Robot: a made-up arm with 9 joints. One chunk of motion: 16 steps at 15 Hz.
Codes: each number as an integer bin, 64 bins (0 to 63) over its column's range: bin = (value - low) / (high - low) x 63, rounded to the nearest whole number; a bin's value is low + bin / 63 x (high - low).
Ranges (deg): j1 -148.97..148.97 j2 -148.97..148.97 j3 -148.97..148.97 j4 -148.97..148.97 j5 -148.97..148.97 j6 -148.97..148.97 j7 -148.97..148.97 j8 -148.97..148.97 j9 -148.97..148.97
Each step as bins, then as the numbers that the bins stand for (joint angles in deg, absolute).
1 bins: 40 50 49 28 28 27 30 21 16
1 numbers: 40.20 87.49 82.76 -16.55 -16.55 -21.28 -7.09 -49.66 -73.30
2 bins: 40 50 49 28 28 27 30 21 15
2 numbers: 40.20 87.49 82.76 -16.55 -16.55 -21.28 -7.09 -49.66 -78.03
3 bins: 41 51 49 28 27 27 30 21 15
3 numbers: 44.93 92.22 82.76 -16.55 -21.28 -21.28 -7.09 -49.66 -78.03
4 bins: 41 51 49 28 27 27 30 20 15
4 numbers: 44.93 92.22 82.76 -16.55 -21.28 -21.28 -7.09 -54.39 -78.03
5 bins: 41 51 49 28 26 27 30 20 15
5 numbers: 44.93 92.22 82.76 -16.55 -26.01 -21.28 -7.09 -54.39 -78.03
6 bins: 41 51 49 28 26 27 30 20 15
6 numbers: 44.93 92.22 82.76 -16.55 -26.01 -21.28 -7.09 -54.39 -78.03
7 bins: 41 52 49 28 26 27 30 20 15
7 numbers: 44.93 96.95 82.76 -16.55 -26.01 -21.28 -7.09 -54.39 -78.03
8 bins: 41 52 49 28 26 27 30 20 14
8 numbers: 44.93 96.95 82.76 -16.55 -26.01 -21.28 -7.09 -54.39 -82.76
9 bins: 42 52 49 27 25 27 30 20 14
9 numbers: 49.66 96.95 82.76 -21.28 -30.74 -21.28 -7.09 -54.39 -82.76
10 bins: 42 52 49 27 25 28 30 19 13
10 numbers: 49.66 96.95 82.76 -21.28 -30.74 -16.55 -7.09 -59.12 -87.49
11 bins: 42 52 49 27 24 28 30 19 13
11 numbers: 49.66 96.95 82.76 -21.28 -35.47 -16.55 -7.09 -59.12 -87.49
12 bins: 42 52 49 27 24 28 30 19 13
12 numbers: 49.66 96.95 82.76 -21.28 -35.47 -16.55 -7.09 -59.12 -87.49
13 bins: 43 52 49 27 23 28 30 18 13
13 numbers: 54.39 96.95 82.76 -21.28 -40.20 -16.55 -7.09 -63.84 -87.49
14 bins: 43 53 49 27 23 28 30 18 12
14 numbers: 54.39 101.68 82.76 -21.28 -40.20 -16.55 -7.09 -63.84 -92.22
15 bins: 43 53 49 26 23 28 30 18 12
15 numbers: 54.39 101.68 82.76 -26.01 -40.20 -16.55 -7.09 -63.84 -92.22
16 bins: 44 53 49 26 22 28 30 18 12
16 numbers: 59.12 101.68 82.76 -26.01 -44.93 -16.55 -7.09 -63.84 -92.22
